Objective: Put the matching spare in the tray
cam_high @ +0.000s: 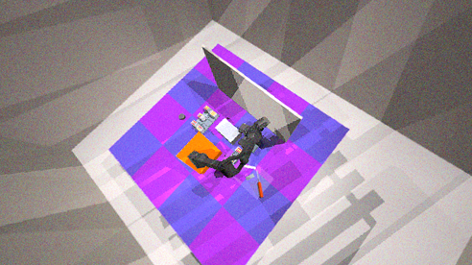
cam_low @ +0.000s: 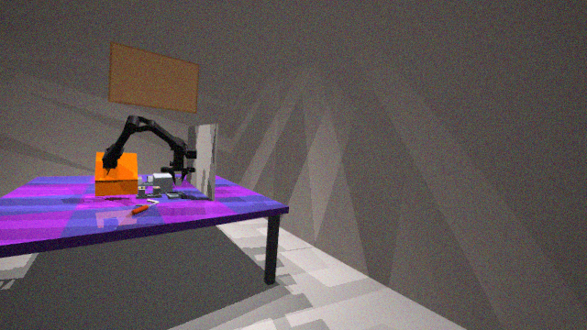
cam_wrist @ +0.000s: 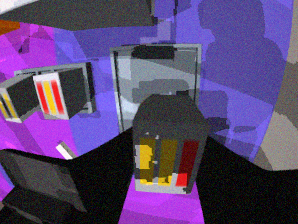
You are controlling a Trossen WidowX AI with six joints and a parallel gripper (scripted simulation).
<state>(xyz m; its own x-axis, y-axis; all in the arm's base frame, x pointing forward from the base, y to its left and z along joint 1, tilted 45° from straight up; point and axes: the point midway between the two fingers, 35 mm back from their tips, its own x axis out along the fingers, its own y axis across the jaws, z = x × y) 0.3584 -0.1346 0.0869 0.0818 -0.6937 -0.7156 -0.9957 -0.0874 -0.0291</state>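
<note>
My gripper tip is now 70 mm above the shallow grey tray and 10 mm past it. From my gripper tip the other things lie so: dark spare 20 mm above; upright mirror panel 170 mm to the left, 150 mm ahead, 150 mm above; unit 170 mm to the left, 70 mm behind, 20 mm below.
</note>
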